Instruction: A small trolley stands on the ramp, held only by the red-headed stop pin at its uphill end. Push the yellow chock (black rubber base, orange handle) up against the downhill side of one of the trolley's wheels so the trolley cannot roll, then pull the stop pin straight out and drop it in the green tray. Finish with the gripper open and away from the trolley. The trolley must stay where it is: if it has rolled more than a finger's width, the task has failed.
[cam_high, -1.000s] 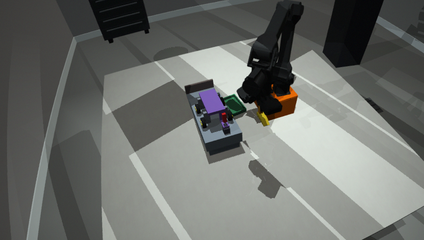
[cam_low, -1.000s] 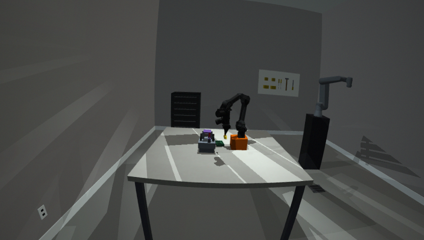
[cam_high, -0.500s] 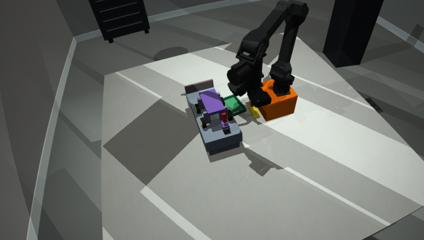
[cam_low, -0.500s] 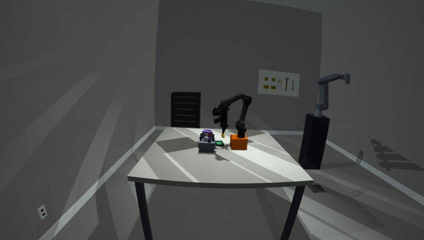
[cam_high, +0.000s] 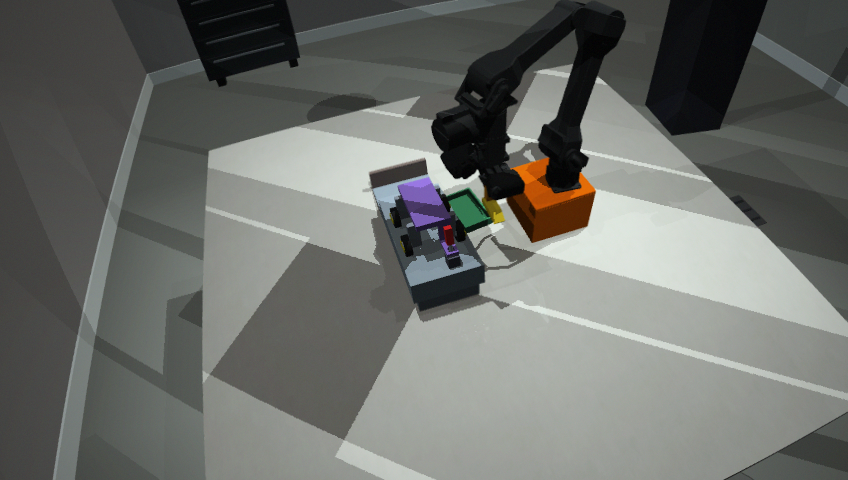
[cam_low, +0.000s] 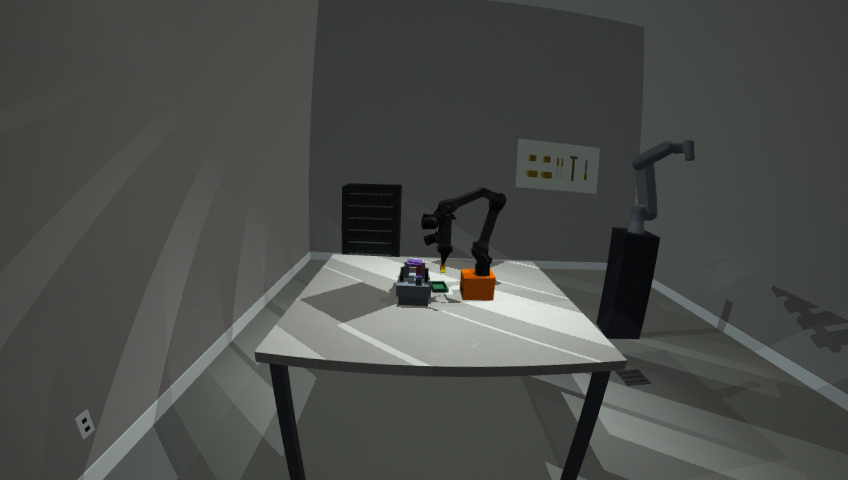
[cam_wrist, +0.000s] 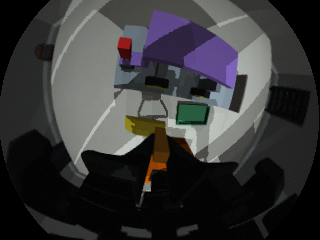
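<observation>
Now: the red-headed stop pin 10 cm ahead of my gripper tip, 8 cm to the left of it and 4 cm below it. Also, from my gripper tip: yellow chock (2 cm to the left, 1 cm below); then grey ramp (13 cm ahead, 12 cm below, 2 cm to the right); then trolley (13 cm ahead, 6 cm below, 2 cm to the right).
</observation>
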